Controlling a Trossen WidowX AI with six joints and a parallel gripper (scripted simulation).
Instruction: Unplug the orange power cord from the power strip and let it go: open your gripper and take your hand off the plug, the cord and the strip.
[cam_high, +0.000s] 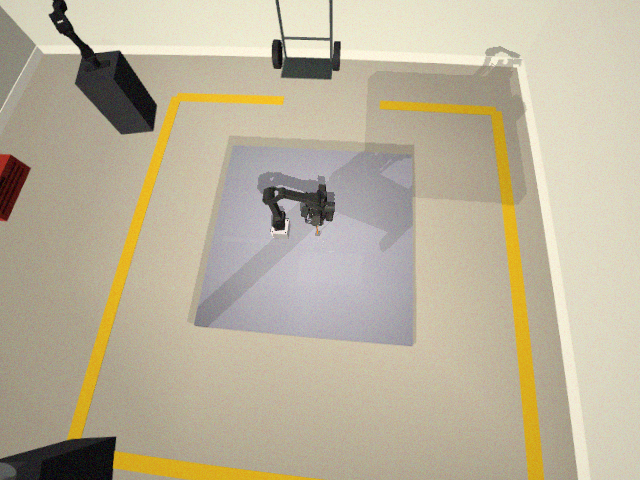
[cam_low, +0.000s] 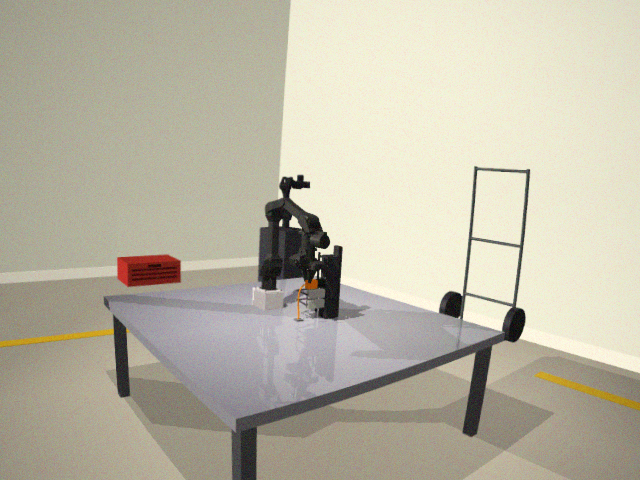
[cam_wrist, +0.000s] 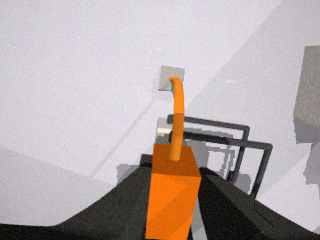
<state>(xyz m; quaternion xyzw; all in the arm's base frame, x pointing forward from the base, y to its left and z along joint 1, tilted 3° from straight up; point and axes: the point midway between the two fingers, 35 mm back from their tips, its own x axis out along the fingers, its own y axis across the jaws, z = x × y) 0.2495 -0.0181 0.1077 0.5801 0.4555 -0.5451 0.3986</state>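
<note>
The orange plug lies 1 cm ahead of my gripper tip and 4 cm to the left of it.
</note>
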